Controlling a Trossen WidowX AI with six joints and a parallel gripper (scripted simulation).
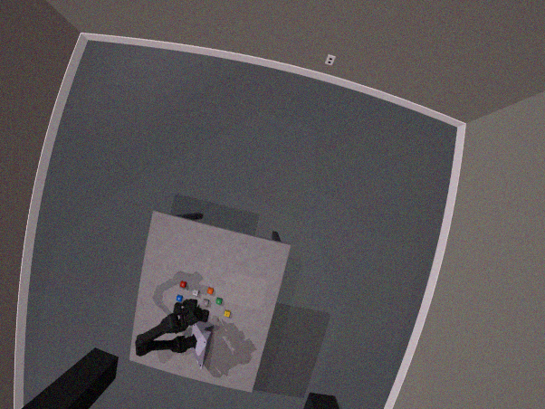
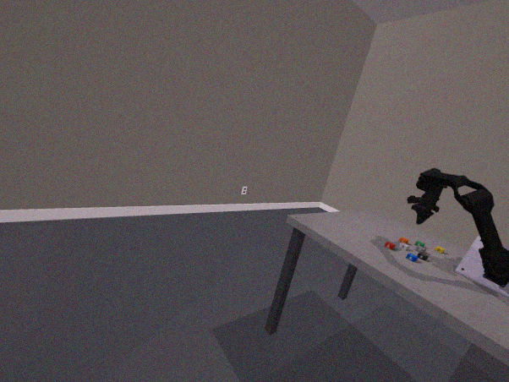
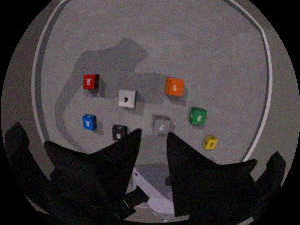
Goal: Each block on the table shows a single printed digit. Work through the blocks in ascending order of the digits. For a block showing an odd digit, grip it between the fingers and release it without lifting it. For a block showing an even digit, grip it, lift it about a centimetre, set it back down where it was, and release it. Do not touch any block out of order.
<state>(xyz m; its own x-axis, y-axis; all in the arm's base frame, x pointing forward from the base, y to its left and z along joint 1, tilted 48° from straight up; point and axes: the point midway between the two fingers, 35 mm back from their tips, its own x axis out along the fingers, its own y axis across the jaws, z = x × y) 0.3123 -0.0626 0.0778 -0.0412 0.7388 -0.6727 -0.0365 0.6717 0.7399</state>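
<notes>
My gripper tip is now 7 cm past the blue block, 15 cm to the right of it and 12 cm above it. Also, from my gripper tip: dark block 8 cm behind, 6 cm to the left, 12 cm below; then green block 1 cm behind, 10 cm to the right, 12 cm below; then orange block 4 cm ahead, 3 cm to the right, 12 cm below.
</notes>
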